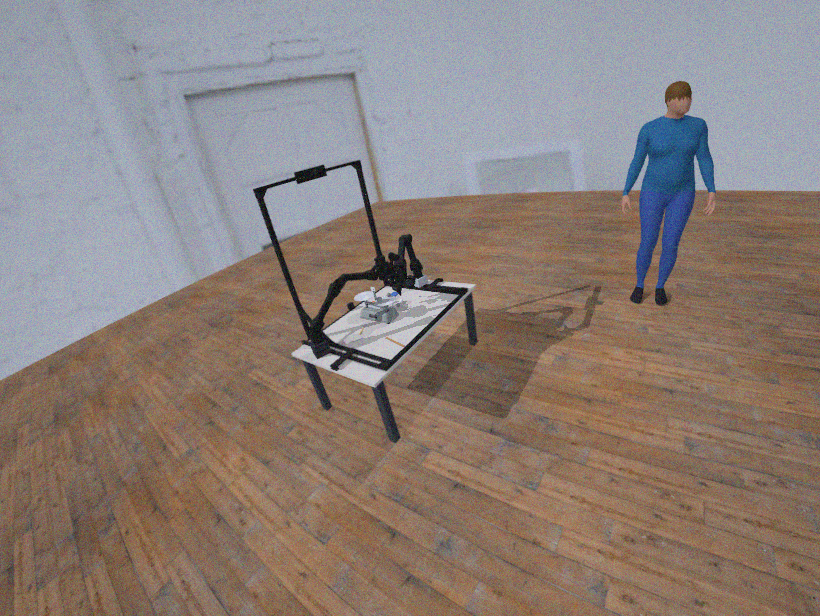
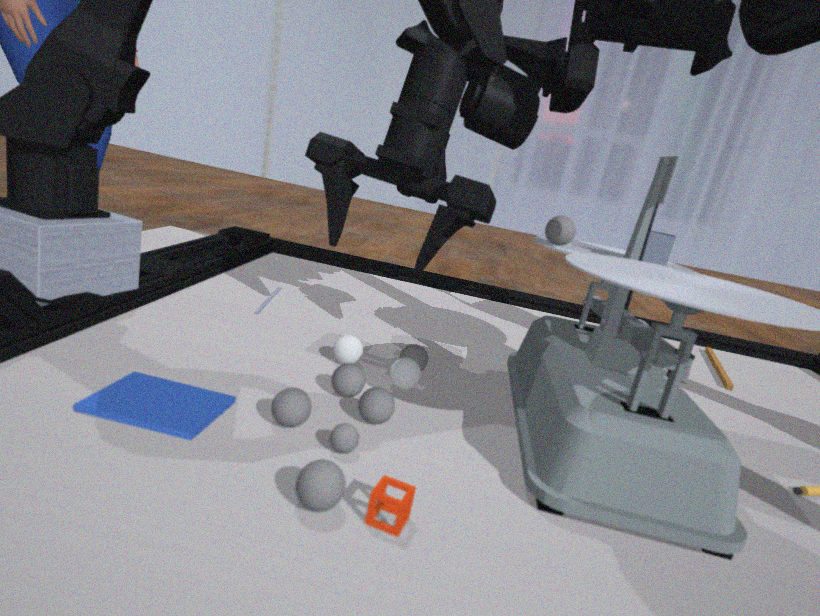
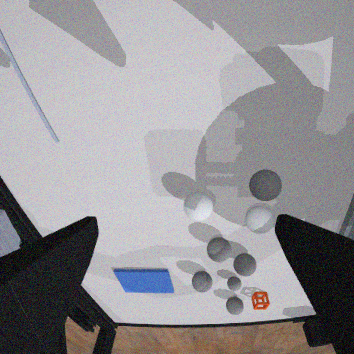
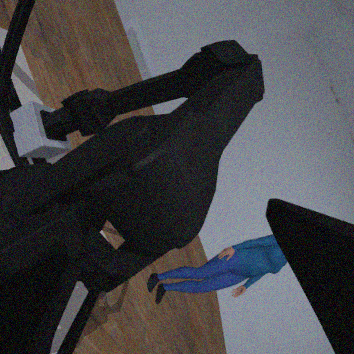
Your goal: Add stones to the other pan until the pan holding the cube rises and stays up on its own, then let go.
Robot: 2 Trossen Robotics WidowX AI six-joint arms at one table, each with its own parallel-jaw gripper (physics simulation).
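Frame: origin at the left arm's base, x ahead, y left, z up, level; centimetres.
Seen in the pictures: left gripper, between the fingertips: (image 1: 405, 292) (image 2: 373, 260) (image 3: 188, 224); right gripper, between the fingertips: (image 1: 398, 262) (image 4: 179, 208); left arm's base, origin of its link: (image 1: 418, 276) (image 2: 52, 210) (image 4: 52, 126); right arm's base, origin of its link: (image 1: 318, 341).
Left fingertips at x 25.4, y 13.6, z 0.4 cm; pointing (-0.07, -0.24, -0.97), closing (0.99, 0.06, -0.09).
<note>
Pixels of each thing's top centre, then the offset from my left fingertips to it. "spot": a spot on its surface instead. Level surfaces: height alone.
- white stone, centre of its top: (image 3: 198, 215) (image 2: 350, 335) dx +1.3, dy -5.2, dz -6.4 cm
- white table, height of its surface: dz -9.1 cm
- small orange wire cube, centre of its top: (image 2: 393, 489) (image 3: 261, 306) dx +13.9, dy -24.0, dz -7.1 cm
- grey balance scale, centre of its top: (image 2: 679, 158) (image 1: 371, 287) dx +24.0, dy -2.9, dz +14.2 cm
- blue patch, a spot on its surface: (image 2: 160, 405) (image 3: 147, 285) spot: dx -3.8, dy -22.7, dz -8.6 cm
Several grey stones (image 2: 376, 405) (image 3: 218, 249) and one white stone (image 2: 349, 348) lie clustered on the white table (image 2: 469, 568). A small orange wire cube (image 2: 389, 505) (image 3: 260, 300) lies beside them on the table. The grey balance scale (image 2: 622, 428) (image 1: 380, 308) stands at the right; its near pan (image 2: 652, 278) looks bare and one stone (image 2: 559, 230) sits on the far pan. My left gripper (image 2: 377, 253) (image 3: 188, 224) is open and empty, above and behind the stones. My right gripper (image 2: 575, 76) is open, high above the scale and mostly out of frame.
A blue patch (image 2: 160, 405) (image 3: 144, 280) marks the table left of the stones. A black frame (image 1: 279, 245) runs around the table edge. A person (image 1: 667, 183) (image 4: 239, 267) in blue stands on the wooden floor well away from the table.
</note>
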